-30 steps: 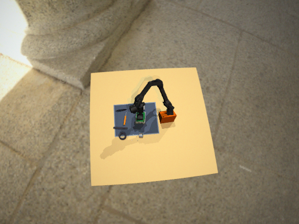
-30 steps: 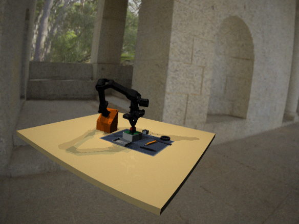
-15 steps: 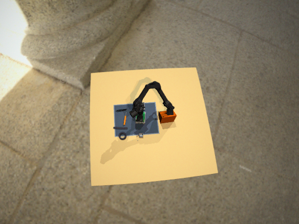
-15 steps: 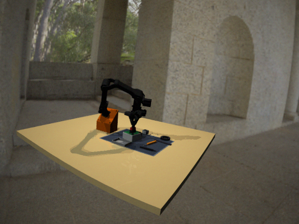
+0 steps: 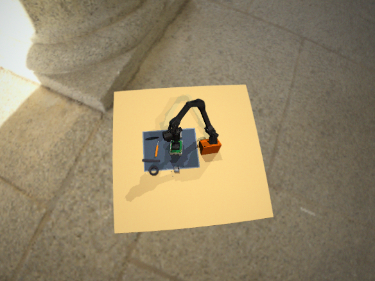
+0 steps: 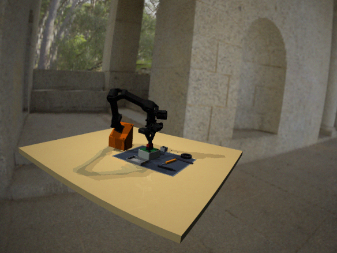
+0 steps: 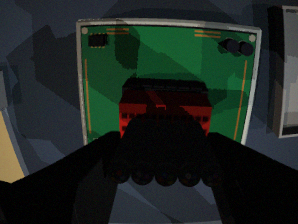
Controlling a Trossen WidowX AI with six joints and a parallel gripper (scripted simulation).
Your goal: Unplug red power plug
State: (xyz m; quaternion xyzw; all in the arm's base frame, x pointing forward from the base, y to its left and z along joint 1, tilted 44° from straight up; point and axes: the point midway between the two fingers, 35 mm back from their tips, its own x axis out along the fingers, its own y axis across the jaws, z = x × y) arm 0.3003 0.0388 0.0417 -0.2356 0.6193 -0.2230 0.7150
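Now: gripper tip 3 cm above the red power plug. Round my gripper tip: blue mat 12 cm below, 5 cm ahead, 1 cm to the left; then black bar 21 cm ahead, 11 cm to the left, 11 cm below.
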